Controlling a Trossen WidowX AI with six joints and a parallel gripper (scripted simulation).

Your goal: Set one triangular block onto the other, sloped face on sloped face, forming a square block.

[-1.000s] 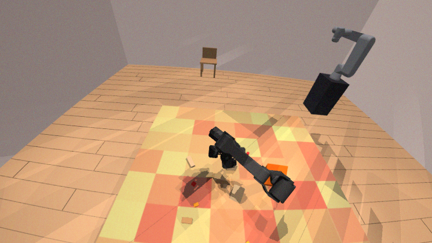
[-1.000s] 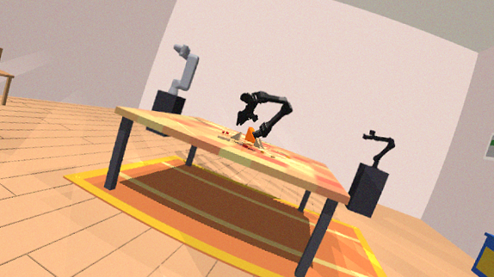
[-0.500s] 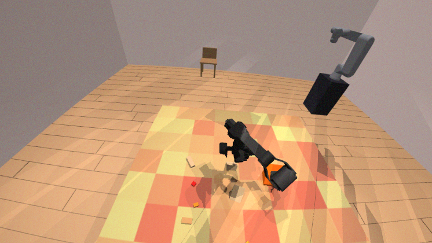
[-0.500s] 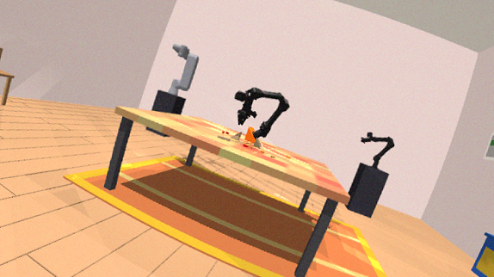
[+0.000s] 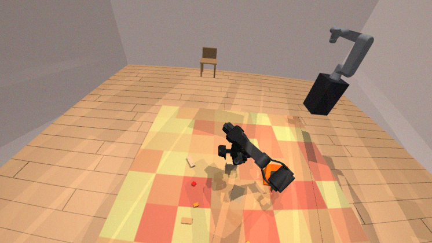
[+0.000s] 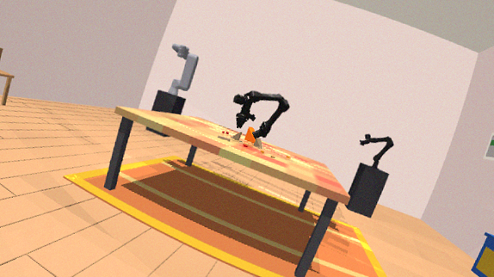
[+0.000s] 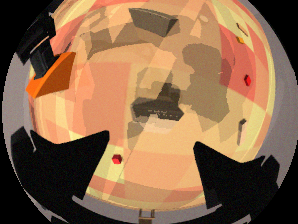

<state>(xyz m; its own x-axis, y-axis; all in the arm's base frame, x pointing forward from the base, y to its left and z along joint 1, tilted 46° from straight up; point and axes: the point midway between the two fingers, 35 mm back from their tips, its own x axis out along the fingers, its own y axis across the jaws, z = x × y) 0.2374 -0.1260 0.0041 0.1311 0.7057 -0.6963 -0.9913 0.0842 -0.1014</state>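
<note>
Right now my gripper tip is 10 mm to the right of the wedge-shaped block and 60 mm above it. From my gripper tip the other things lie so: brown flat piece (230 mm ahead, 300 mm to the left, 80 mm below); pale flat strip (250 mm ahead, 10 mm to the right, 70 mm below).
</note>
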